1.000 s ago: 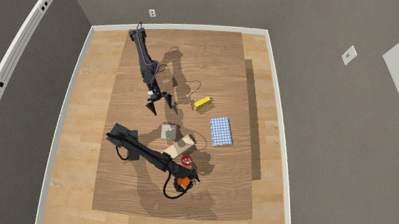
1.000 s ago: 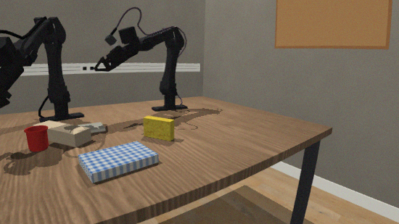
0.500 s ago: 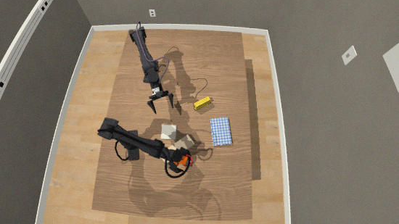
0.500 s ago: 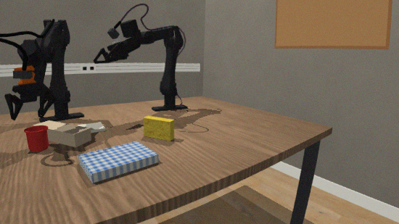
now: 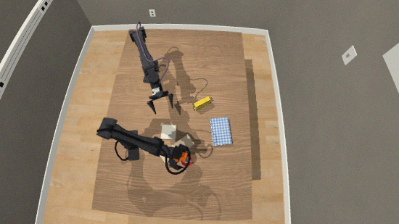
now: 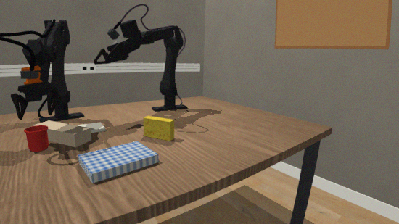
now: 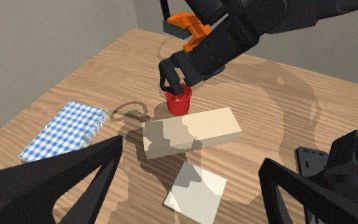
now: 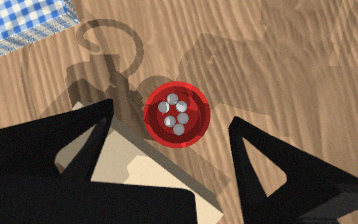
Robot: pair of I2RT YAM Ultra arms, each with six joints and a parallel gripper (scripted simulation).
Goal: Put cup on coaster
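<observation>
My right gripper is now 80 mm above the red cup. Also, from my right hand: beige block (90 mm below, 70 mm behind, 60 mm to the left); square coaster (170 mm to the left, 140 mm behind, 100 mm below).
</observation>
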